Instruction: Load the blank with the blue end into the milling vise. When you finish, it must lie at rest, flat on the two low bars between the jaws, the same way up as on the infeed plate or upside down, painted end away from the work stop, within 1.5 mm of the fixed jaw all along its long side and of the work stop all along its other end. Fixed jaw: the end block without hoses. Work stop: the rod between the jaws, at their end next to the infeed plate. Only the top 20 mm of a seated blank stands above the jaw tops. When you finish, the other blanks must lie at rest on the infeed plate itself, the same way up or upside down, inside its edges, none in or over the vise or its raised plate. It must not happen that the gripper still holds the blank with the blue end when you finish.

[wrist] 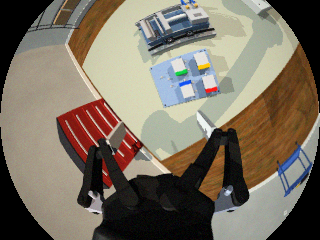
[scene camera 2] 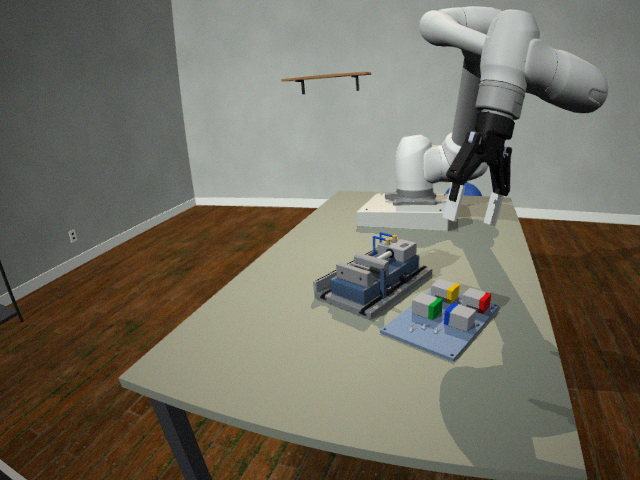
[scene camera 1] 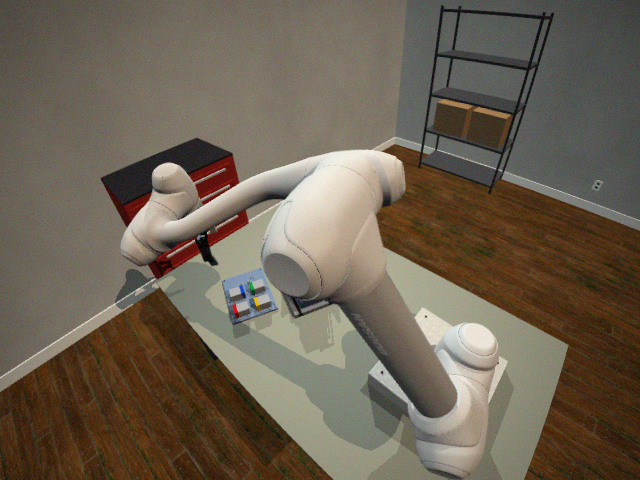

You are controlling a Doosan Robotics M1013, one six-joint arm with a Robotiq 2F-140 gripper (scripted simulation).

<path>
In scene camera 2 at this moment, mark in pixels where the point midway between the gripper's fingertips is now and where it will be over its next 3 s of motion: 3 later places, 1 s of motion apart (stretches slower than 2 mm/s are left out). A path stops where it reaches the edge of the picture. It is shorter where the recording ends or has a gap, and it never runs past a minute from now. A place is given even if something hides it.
My gripper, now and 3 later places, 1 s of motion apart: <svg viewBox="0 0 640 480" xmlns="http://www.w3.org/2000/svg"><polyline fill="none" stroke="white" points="470,222 463,201 456,184 457,186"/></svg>
</path>
